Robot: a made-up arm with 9 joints. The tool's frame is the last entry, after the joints. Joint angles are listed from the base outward.
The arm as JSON. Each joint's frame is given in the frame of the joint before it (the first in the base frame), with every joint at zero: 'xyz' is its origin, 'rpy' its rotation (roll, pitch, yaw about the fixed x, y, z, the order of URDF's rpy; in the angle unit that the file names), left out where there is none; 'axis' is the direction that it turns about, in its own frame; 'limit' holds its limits. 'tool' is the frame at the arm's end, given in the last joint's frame.
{
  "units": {
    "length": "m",
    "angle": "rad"
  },
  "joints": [
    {
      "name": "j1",
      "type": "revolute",
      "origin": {
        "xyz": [
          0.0,
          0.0,
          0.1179
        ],
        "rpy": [
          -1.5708,
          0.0,
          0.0
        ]
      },
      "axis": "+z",
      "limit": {
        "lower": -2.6,
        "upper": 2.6
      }
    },
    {
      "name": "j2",
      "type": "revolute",
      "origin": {
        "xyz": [
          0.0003,
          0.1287,
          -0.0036
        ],
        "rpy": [
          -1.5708,
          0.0,
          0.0
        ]
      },
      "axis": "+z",
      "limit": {
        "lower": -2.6,
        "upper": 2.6
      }
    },
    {
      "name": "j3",
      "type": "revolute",
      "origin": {
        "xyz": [
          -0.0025,
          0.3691,
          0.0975
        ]
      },
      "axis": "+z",
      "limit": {
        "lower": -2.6,
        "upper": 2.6
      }
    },
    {
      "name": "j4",
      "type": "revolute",
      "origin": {
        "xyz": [
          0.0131,
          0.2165,
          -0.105
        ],
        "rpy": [
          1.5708,
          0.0,
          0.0
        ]
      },
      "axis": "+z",
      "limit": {
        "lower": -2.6,
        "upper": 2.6
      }
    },
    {
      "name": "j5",
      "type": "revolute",
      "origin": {
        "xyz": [
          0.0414,
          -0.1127,
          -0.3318
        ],
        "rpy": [
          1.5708,
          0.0,
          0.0
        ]
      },
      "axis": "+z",
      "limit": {
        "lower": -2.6,
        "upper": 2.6
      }
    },
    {
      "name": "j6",
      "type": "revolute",
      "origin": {
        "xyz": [
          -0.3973,
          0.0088,
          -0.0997
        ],
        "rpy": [
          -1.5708,
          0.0,
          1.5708
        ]
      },
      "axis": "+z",
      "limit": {
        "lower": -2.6,
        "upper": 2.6
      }
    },
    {
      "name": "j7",
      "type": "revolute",
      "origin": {
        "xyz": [
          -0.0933,
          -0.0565,
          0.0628
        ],
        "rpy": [
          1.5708,
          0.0,
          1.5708
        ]
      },
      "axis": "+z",
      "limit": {
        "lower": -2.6,
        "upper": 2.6
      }
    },
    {
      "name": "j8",
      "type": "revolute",
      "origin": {
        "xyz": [
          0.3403,
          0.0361,
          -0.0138
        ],
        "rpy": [
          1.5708,
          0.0,
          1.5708
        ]
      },
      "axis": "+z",
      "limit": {
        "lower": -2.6,
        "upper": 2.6
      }
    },
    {
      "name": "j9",
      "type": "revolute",
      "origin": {
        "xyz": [
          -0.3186,
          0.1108,
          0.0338
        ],
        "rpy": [
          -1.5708,
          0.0,
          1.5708
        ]
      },
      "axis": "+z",
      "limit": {
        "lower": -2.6,
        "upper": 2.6
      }
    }
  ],
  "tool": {
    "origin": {
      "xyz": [
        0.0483,
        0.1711,
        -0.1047
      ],
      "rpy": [
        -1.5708,
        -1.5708,
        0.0
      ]
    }
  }
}
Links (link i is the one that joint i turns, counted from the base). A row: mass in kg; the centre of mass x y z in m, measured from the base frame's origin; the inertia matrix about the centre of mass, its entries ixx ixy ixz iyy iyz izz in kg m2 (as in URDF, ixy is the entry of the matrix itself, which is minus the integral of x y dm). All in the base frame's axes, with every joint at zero. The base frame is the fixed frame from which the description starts. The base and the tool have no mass.
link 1: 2.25; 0.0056 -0.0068 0.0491; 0.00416 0 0.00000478 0.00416 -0.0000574 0.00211
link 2: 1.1; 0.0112 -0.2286 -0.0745; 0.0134 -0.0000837 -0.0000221 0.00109 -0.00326 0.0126
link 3: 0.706; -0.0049 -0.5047 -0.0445; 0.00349 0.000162 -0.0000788 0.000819 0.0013 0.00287
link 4: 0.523; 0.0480 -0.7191 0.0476; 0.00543 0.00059 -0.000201 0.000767 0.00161 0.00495
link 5: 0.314; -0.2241 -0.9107 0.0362; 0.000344 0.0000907 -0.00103 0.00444 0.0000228 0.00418
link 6: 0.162; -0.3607 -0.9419 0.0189; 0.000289 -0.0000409 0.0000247 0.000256 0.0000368 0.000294
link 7: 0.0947; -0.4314 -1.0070 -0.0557; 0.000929 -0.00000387 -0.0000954 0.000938 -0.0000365 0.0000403
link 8: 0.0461; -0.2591 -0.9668 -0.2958; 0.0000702 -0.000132 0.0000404 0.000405 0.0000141 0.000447
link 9: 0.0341; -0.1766 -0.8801 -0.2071; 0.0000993 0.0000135 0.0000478 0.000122 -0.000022 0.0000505
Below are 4 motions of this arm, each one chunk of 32 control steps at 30 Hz.
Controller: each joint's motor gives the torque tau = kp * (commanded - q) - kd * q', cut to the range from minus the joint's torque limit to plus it. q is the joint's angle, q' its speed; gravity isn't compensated. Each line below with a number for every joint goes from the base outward.
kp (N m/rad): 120 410 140 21 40 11 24 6.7 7
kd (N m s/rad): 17 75 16 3.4 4 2.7 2.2 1.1 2.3
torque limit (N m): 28 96 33 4.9 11 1.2 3.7 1.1 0.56
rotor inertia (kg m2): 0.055 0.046 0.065 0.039 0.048 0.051 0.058 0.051 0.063
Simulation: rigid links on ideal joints. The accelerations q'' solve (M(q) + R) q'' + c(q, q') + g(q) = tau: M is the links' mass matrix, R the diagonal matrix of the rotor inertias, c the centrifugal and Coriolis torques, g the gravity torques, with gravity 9.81 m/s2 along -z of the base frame. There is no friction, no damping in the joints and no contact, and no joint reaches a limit. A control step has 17 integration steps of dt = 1/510 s. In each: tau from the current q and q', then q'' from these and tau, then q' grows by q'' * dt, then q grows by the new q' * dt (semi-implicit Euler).
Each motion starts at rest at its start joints. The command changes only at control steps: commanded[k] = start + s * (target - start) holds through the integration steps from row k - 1 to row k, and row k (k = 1, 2, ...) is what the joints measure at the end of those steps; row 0 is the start. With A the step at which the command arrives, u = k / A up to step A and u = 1 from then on. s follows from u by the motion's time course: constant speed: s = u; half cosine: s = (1 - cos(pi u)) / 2; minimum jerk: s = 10 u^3 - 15 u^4 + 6 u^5; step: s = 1 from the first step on.
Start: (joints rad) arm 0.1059 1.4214 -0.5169 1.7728 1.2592 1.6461 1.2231 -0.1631 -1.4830
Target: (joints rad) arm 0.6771 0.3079 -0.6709 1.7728 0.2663 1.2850 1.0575 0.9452 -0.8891
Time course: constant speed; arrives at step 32
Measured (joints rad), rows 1 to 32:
1: 0.1000 1.4173 -0.5134 1.7733 1.2550 1.6446 1.2220 -0.1616 -1.4821
2: 0.0883 1.4087 -0.5095 1.7752 1.2501 1.6408 1.2183 -0.1564 -1.4797
3: 0.0756 1.3960 -0.5072 1.7782 1.2460 1.6354 1.2114 -0.1455 -1.4757
4: 0.0645 1.3794 -0.5069 1.7817 1.2406 1.6287 1.2019 -0.1285 -1.4702
5: 0.0567 1.3595 -0.5087 1.7856 1.2322 1.6212 1.1914 -0.1058 -1.4633
6: 0.0530 1.3367 -0.5124 1.7895 1.2195 1.6132 1.1811 -0.0784 -1.4552
7: 0.0542 1.3114 -0.5176 1.7932 1.2017 1.6049 1.1719 -0.0475 -1.4461
8: 0.0602 1.2841 -0.5238 1.7964 1.1789 1.5964 1.1641 -0.0144 -1.4360
9: 0.0710 1.2552 -0.5308 1.7990 1.1514 1.5878 1.1581 0.0199 -1.4251
10: 0.0860 1.2250 -0.5381 1.8010 1.1199 1.5790 1.1535 0.0546 -1.4133
11: 0.1044 1.1938 -0.5455 1.8025 1.0851 1.5702 1.1502 0.0891 -1.4009
12: 0.1255 1.1618 -0.5528 1.8034 1.0480 1.5613 1.1477 0.1233 -1.3878
13: 0.1484 1.1291 -0.5601 1.8039 1.0096 1.5522 1.1457 0.1570 -1.3742
14: 0.1723 1.0959 -0.5673 1.8043 0.9707 1.5431 1.1437 0.1903 -1.3600
15: 0.1965 1.0622 -0.5743 1.8046 0.9319 1.5339 1.1416 0.2233 -1.3454
16: 0.2205 1.0282 -0.5814 1.8051 0.8940 1.5245 1.1390 0.2564 -1.3304
17: 0.2440 0.9939 -0.5883 1.8059 0.8571 1.5151 1.1358 0.2895 -1.3150
18: 0.2670 0.9592 -0.5953 1.8071 0.8214 1.5056 1.1321 0.3230 -1.2992
19: 0.2894 0.9244 -0.6021 1.8087 0.7868 1.4959 1.1279 0.3568 -1.2831
20: 0.3115 0.8894 -0.6089 1.8107 0.7533 1.4862 1.1231 0.3910 -1.2668
21: 0.3332 0.8542 -0.6156 1.8130 0.7205 1.4764 1.1181 0.4255 -1.2502
22: 0.3547 0.8189 -0.6222 1.8156 0.6883 1.4664 1.1129 0.4602 -1.2333
23: 0.3762 0.7836 -0.6286 1.8183 0.6564 1.4564 1.1077 0.4952 -1.2163
24: 0.3977 0.7481 -0.6350 1.8211 0.6246 1.4463 1.1024 0.5303 -1.1991
25: 0.4191 0.7126 -0.6412 1.8240 0.5929 1.4362 1.0972 0.5654 -1.1818
26: 0.4406 0.6771 -0.6474 1.8270 0.5613 1.4260 1.0921 0.6006 -1.1643
27: 0.4620 0.6415 -0.6535 1.8300 0.5296 1.4158 1.0871 0.6358 -1.1467
28: 0.4835 0.6059 -0.6595 1.8330 0.4980 1.4055 1.0821 0.6709 -1.1290
29: 0.5049 0.5703 -0.6654 1.8360 0.4665 1.3952 1.0772 0.7061 -1.1112
30: 0.5263 0.5347 -0.6711 1.8390 0.4351 1.3848 1.0722 0.7412 -1.0934
31: 0.5477 0.4991 -0.6768 1.8420 0.4038 1.3744 1.0673 0.7763 -1.0754
32: 0.5690 0.4635 -0.6824 1.8449 0.3726 1.3640 1.0624 0.8114 -1.0574

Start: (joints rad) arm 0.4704 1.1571 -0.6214 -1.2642 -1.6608 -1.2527 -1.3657 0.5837 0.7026
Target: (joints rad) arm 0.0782 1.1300 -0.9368 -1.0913 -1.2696 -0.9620 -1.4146 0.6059 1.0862
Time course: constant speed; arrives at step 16
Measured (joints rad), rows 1 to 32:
1: 0.4603 1.1568 -0.6264 -1.2620 -1.6563 -1.2511 -1.3663 0.5833 0.7036
2: 0.4390 1.1556 -0.6365 -1.2580 -1.6425 -1.2475 -1.3686 0.5835 0.7066
3: 0.4127 1.1541 -0.6496 -1.2529 -1.6214 -1.2419 -1.3723 0.5849 0.7118
4: 0.3845 1.1526 -0.6645 -1.2470 -1.5961 -1.2345 -1.3766 0.5873 0.7189
5: 0.3560 1.1510 -0.6807 -1.2405 -1.5691 -1.2255 -1.3811 0.5903 0.7278
6: 0.3280 1.1494 -0.6977 -1.2335 -1.5418 -1.2152 -1.3854 0.5935 0.7383
7: 0.3007 1.1479 -0.7153 -1.2260 -1.5148 -1.2037 -1.3894 0.5967 0.7502
8: 0.2741 1.1463 -0.7333 -1.2182 -1.4885 -1.1914 -1.3931 0.5996 0.7634
9: 0.2484 1.1449 -0.7517 -1.2101 -1.4628 -1.1783 -1.3965 0.6023 0.7777
10: 0.2232 1.1434 -0.7702 -1.2018 -1.4375 -1.1645 -1.3998 0.6047 0.7930
11: 0.1985 1.1420 -0.7890 -1.1932 -1.4126 -1.1501 -1.4029 0.6069 0.8093
12: 0.1743 1.1406 -0.8078 -1.1845 -1.3879 -1.1353 -1.4059 0.6089 0.8263
13: 0.1503 1.1392 -0.8266 -1.1756 -1.3633 -1.1200 -1.4089 0.6107 0.8441
14: 0.1266 1.1378 -0.8456 -1.1665 -1.3388 -1.1043 -1.4119 0.6123 0.8625
15: 0.1031 1.1365 -0.8645 -1.1574 -1.3143 -1.0883 -1.4148 0.6138 0.8815
16: 0.0797 1.1352 -0.8835 -1.1481 -1.2899 -1.0720 -1.4178 0.6153 0.9010
17: 0.0584 1.1336 -0.8989 -1.1406 -1.2685 -1.0572 -1.4202 0.6171 0.9199
18: 0.0413 1.1323 -0.9102 -1.1352 -1.2524 -1.0444 -1.4217 0.6191 0.9374
19: 0.0283 1.1314 -0.9184 -1.1312 -1.2416 -1.0334 -1.4224 0.6212 0.9532
20: 0.0191 1.1307 -0.9241 -1.1280 -1.2351 -1.0240 -1.4227 0.6228 0.9673
21: 0.0127 1.1302 -0.9281 -1.1253 -1.2315 -1.0158 -1.4228 0.6240 0.9800
22: 0.0084 1.1300 -0.9309 -1.1231 -1.2298 -1.0087 -1.4228 0.6247 0.9913
23: 0.0055 1.1298 -0.9328 -1.1211 -1.2293 -1.0025 -1.4228 0.6250 1.0014
24: 0.0037 1.1297 -0.9341 -1.1194 -1.2293 -0.9971 -1.4227 0.6249 1.0104
25: 0.0025 1.1297 -0.9350 -1.1180 -1.2295 -0.9924 -1.4228 0.6247 1.0184
26: 0.0018 1.1297 -0.9356 -1.1168 -1.2299 -0.9883 -1.4228 0.6243 1.0256
27: 0.0013 1.1297 -0.9359 -1.1158 -1.2302 -0.9848 -1.4228 0.6238 1.0320
28: 0.0010 1.1298 -0.9362 -1.1150 -1.2304 -0.9817 -1.4228 0.6234 1.0378
29: 0.0008 1.1298 -0.9364 -1.1143 -1.2306 -0.9791 -1.4228 0.6230 1.0429
30: 0.0007 1.1298 -0.9365 -1.1138 -1.2307 -0.9768 -1.4228 0.6227 1.0475
31: 0.0006 1.1298 -0.9366 -1.1133 -1.2308 -0.9748 -1.4228 0.6224 1.0516
32: 0.0005 1.1299 -0.9367 -1.1130 -1.2309 -0.9732 -1.4227 0.6222 1.0553

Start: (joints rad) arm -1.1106 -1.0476 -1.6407 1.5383 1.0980 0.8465 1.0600 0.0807 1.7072
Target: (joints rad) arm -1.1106 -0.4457 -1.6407 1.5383 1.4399 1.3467 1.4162 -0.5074 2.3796
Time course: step
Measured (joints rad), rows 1 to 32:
1: -1.1169 -0.9700 -1.6896 1.5543 1.1549 0.8743 1.1162 0.0720 1.7128
2: -1.1085 -0.8870 -1.7111 1.5650 1.2279 0.9365 1.2149 0.0454 1.7275
3: -1.0927 -0.8150 -1.7118 1.5660 1.2954 0.9976 1.2985 0.0016 1.7519
4: -1.0755 -0.7530 -1.7031 1.5635 1.3518 1.0490 1.3529 -0.0597 1.7862
5: -1.0594 -0.7001 -1.6910 1.5609 1.3958 1.0907 1.3820 -0.1323 1.8305
6: -1.0455 -0.6552 -1.6790 1.5592 1.4283 1.1250 1.3945 -0.2045 1.8816
7: -1.0340 -0.6174 -1.6689 1.5583 1.4514 1.1536 1.3980 -0.2695 1.9318
8: -1.0249 -0.5858 -1.6613 1.5578 1.4668 1.1781 1.3977 -0.3245 1.9781
9: -1.0182 -0.5595 -1.6564 1.5574 1.4765 1.1993 1.3966 -0.3688 2.0198
10: -1.0134 -0.5379 -1.6539 1.5569 1.4819 1.2178 1.3958 -0.4034 2.0573
11: -1.0104 -0.5201 -1.6532 1.5562 1.4842 1.2341 1.3958 -0.4295 2.0908
12: -1.0087 -0.5056 -1.6538 1.5553 1.4845 1.2484 1.3966 -0.4487 2.1208
13: -1.0081 -0.4937 -1.6554 1.5543 1.4834 1.2611 1.3979 -0.4625 2.1476
14: -1.0082 -0.4840 -1.6573 1.5533 1.4816 1.2722 1.3994 -0.4722 2.1716
15: -1.0089 -0.4761 -1.6595 1.5524 1.4794 1.2819 1.4009 -0.4789 2.1930
16: -1.0098 -0.4696 -1.6616 1.5515 1.4773 1.2904 1.4023 -0.4834 2.2122
17: -1.0109 -0.4643 -1.6635 1.5507 1.4753 1.2979 1.4035 -0.4864 2.2294
18: -1.0119 -0.4600 -1.6651 1.5501 1.4735 1.3043 1.4044 -0.4883 2.2448
19: -1.0129 -0.4564 -1.6665 1.5495 1.4722 1.3100 1.4051 -0.4895 2.2585
20: -1.0138 -0.4534 -1.6677 1.5491 1.4711 1.3148 1.4056 -0.4901 2.2708
21: -1.0145 -0.4510 -1.6686 1.5487 1.4704 1.3190 1.4059 -0.4905 2.2818
22: -1.0150 -0.4490 -1.6693 1.5485 1.4700 1.3227 1.4061 -0.4906 2.2916
23: -1.0154 -0.4473 -1.6698 1.5483 1.4698 1.3258 1.4061 -0.4906 2.3004
24: -1.0157 -0.4459 -1.6703 1.5481 1.4697 1.3285 1.4061 -0.4906 2.3082
25: -1.0159 -0.4447 -1.6706 1.5480 1.4698 1.3308 1.4060 -0.4904 2.3153
26: -1.0160 -0.4438 -1.6708 1.5479 1.4699 1.3328 1.4059 -0.4903 2.3215
27: -1.0161 -0.4430 -1.6710 1.5479 1.4701 1.3345 1.4057 -0.4901 2.3272
28: -1.0161 -0.4423 -1.6712 1.5479 1.4703 1.3360 1.4056 -0.4899 2.3322
29: -1.0160 -0.4417 -1.6713 1.5478 1.4705 1.3373 1.4055 -0.4898 2.3367
30: -1.0160 -0.4413 -1.6714 1.5478 1.4707 1.3384 1.4054 -0.4896 2.3407
31: -1.0160 -0.4409 -1.6715 1.5478 1.4709 1.3393 1.4054 -0.4895 2.3443
32: -1.0159 -0.4406 -1.6715 1.5478 1.4710 1.3401 1.4053 -0.4894 2.3475

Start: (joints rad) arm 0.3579 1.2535 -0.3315 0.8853 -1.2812 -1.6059 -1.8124 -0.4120 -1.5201
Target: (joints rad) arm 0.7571 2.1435 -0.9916 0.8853 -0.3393 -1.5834 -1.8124 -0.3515 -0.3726
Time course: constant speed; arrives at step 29
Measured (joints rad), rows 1 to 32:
1: 0.3506 1.2578 -0.3387 0.8862 -1.2797 -1.6058 -1.8121 -0.4124 -1.5182
2: 0.3369 1.2661 -0.3509 0.8878 -1.2757 -1.6067 -1.8098 -0.4133 -1.5130
3: 0.3235 1.2780 -0.3661 0.8894 -1.2671 -1.6085 -1.8058 -0.4146 -1.5045
4: 0.3135 1.2930 -0.3834 0.8908 -1.2528 -1.6106 -1.8015 -0.4159 -1.4928
5: 0.3079 1.3108 -0.4020 0.8918 -1.2331 -1.6126 -1.7979 -0.4169 -1.4782
6: 0.3068 1.3308 -0.4216 0.8923 -1.2086 -1.6142 -1.7953 -0.4175 -1.4611
7: 0.3097 1.3527 -0.4417 0.8924 -1.1805 -1.6154 -1.7939 -0.4175 -1.4416
8: 0.3157 1.3763 -0.4623 0.8922 -1.1498 -1.6161 -1.7933 -0.4169 -1.4200
9: 0.3241 1.4011 -0.4833 0.8917 -1.1174 -1.6165 -1.7935 -0.4158 -1.3965
10: 0.3344 1.4271 -0.5046 0.8910 -1.0841 -1.6166 -1.7940 -0.4142 -1.3713
11: 0.3458 1.4539 -0.5262 0.8901 -1.0504 -1.6165 -1.7947 -0.4123 -1.3447
12: 0.3581 1.4814 -0.5480 0.8891 -1.0165 -1.6162 -1.7953 -0.4102 -1.3166
13: 0.3708 1.5095 -0.5700 0.8882 -0.9827 -1.6158 -1.7960 -0.4079 -1.2874
14: 0.3839 1.5381 -0.5922 0.8872 -0.9491 -1.6152 -1.7965 -0.4056 -1.2571
15: 0.3972 1.5670 -0.6146 0.8862 -0.9156 -1.6146 -1.7968 -0.4032 -1.2258
16: 0.4106 1.5964 -0.6370 0.8852 -0.8823 -1.6140 -1.7971 -0.4009 -1.1936
17: 0.4241 1.6260 -0.6596 0.8843 -0.8492 -1.6133 -1.7973 -0.3985 -1.1607
18: 0.4376 1.6558 -0.6822 0.8834 -0.8161 -1.6126 -1.7974 -0.3963 -1.1271
19: 0.4511 1.6858 -0.7049 0.8825 -0.7832 -1.6118 -1.7975 -0.3940 -1.0929
20: 0.4647 1.7160 -0.7276 0.8817 -0.7503 -1.6110 -1.7976 -0.3918 -1.0581
21: 0.4783 1.7463 -0.7504 0.8810 -0.7174 -1.6102 -1.7976 -0.3897 -1.0228
22: 0.4920 1.7767 -0.7731 0.8803 -0.6846 -1.6094 -1.7976 -0.3875 -0.9870
23: 0.5057 1.8073 -0.7959 0.8796 -0.6517 -1.6086 -1.7976 -0.3854 -0.9509
24: 0.5195 1.8379 -0.8187 0.8790 -0.6189 -1.6078 -1.7977 -0.3832 -0.9144
25: 0.5334 1.8686 -0.8415 0.8784 -0.5861 -1.6069 -1.7977 -0.3811 -0.8776
26: 0.5474 1.8994 -0.8643 0.8779 -0.5532 -1.6061 -1.7977 -0.3790 -0.8405
27: 0.5614 1.9302 -0.8872 0.8774 -0.5204 -1.6052 -1.7977 -0.3768 -0.8032
28: 0.5755 1.9610 -0.9100 0.8770 -0.4875 -1.6043 -1.7978 -0.3747 -0.7656
29: 0.5897 1.9919 -0.9328 0.8767 -0.4546 -1.6034 -1.7978 -0.3725 -0.7278
30: 0.6031 2.0181 -0.9495 0.8764 -0.4271 -1.6023 -1.7979 -0.3706 -0.6916
31: 0.6146 2.0399 -0.9617 0.8763 -0.4072 -1.6012 -1.7983 -0.3689 -0.6585
32: 0.6239 2.0580 -0.9709 0.8765 -0.3942 -1.6002 -1.7987 -0.3673 -0.6286

